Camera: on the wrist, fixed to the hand. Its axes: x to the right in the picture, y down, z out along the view.
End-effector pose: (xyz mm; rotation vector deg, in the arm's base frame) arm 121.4 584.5 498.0 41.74 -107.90 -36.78
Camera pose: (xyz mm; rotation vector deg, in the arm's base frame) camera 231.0 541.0 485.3 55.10 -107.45 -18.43
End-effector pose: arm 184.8 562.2 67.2 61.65 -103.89 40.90
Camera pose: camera 282.1 620.2 102.1 69.56 -92.61 59.56
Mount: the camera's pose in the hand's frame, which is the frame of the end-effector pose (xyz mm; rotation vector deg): -13.5 -61.1 -100.7 17.18 7.23 -1.38
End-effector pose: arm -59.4 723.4 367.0 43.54 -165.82 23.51
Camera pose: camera -12.5 707.7 474.8 44.42 -156.72 49.86
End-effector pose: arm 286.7 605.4 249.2 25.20 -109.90 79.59
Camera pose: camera 370.2 674.4 297.4 28.77 -91.93 94.85
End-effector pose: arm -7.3 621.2 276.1 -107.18 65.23 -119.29
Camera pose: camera -71.0 716.6 306.1 -94.14 44.35 -129.68
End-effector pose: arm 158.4 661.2 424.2 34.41 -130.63 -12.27
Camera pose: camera 260.1 617.0 466.3 44.23 -125.95 8.83
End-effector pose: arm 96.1 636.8 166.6 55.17 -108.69 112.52
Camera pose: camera 113.9 744.3 213.4 51.80 -88.60 130.62
